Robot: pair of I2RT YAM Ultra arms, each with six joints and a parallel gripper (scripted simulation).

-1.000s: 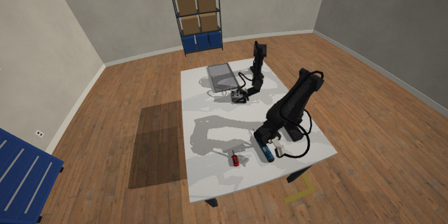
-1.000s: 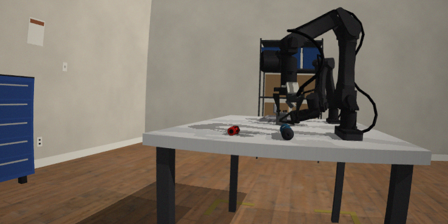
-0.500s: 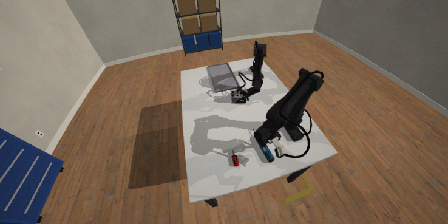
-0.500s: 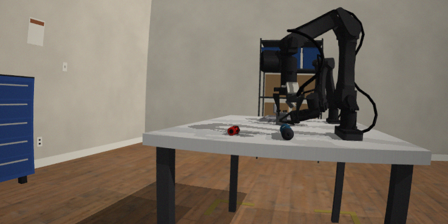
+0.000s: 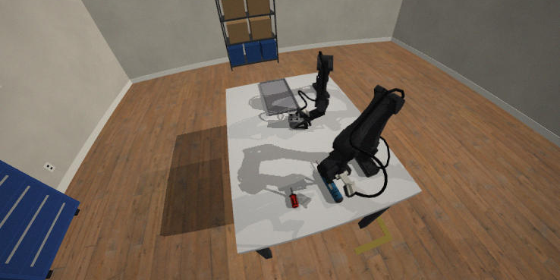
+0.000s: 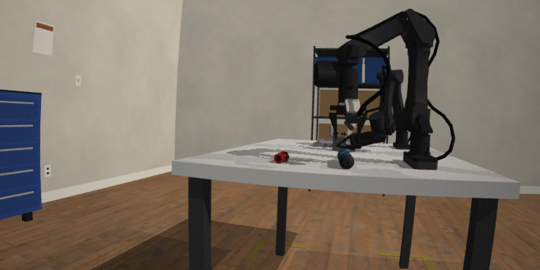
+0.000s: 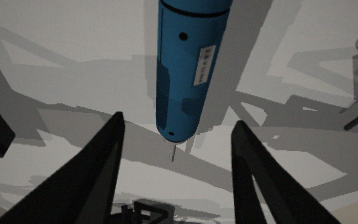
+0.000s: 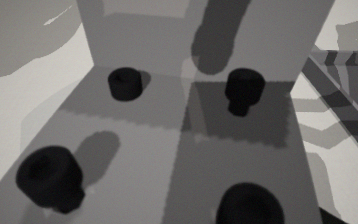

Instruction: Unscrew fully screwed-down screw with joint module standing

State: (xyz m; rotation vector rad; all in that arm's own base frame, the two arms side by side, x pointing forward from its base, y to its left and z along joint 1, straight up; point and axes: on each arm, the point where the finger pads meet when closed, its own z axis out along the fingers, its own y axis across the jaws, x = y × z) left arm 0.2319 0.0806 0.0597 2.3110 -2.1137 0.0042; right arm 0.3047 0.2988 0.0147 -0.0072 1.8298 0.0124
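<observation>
My right hand is right at the joint module. Round my right hand: bit (320 mm to the left, 50 mm behind, 10 mm below); flat grey tray (340 mm to the right, 40 mm ahead, 20 mm below); grey bracket (50 mm above).
</observation>
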